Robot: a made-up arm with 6 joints.
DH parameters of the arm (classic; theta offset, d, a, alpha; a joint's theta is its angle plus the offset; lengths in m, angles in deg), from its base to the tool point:
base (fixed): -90 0.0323 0 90
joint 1: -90 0.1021 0.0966 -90
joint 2: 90 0.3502 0.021 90
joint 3: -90 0.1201 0.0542 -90
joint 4: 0 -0.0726 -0.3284 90
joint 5: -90 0.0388 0.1 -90
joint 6: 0 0.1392 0.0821 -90
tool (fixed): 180 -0.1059 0 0
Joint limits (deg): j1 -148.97..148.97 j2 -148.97..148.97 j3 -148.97..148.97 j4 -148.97..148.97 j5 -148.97..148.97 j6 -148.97..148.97
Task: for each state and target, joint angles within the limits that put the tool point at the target. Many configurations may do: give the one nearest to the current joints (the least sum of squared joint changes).
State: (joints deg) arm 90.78 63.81 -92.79 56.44 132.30 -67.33
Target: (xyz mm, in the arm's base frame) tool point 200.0 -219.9 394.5
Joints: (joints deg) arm 114.21 62.38 -77.14 67.35 98.12 -23.52
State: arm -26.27 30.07 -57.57 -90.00 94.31 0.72
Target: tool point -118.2 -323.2 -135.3
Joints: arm -35.10 57.48 -42.85 -101.92 87.74 -19.69
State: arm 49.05 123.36 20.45 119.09 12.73 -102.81
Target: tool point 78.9 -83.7 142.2
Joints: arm 25.69 119.95 15.12 123.53 4.72 -110.25
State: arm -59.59 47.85 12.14 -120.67 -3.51 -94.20
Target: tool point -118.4 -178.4 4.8
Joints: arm -16.38 55.98 16.85 -146.23 30.70 -103.04
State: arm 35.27 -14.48 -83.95 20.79 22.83 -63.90
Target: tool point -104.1 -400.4 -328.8
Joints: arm 10.80 -24.37 -101.72 13.45 36.35 -79.21
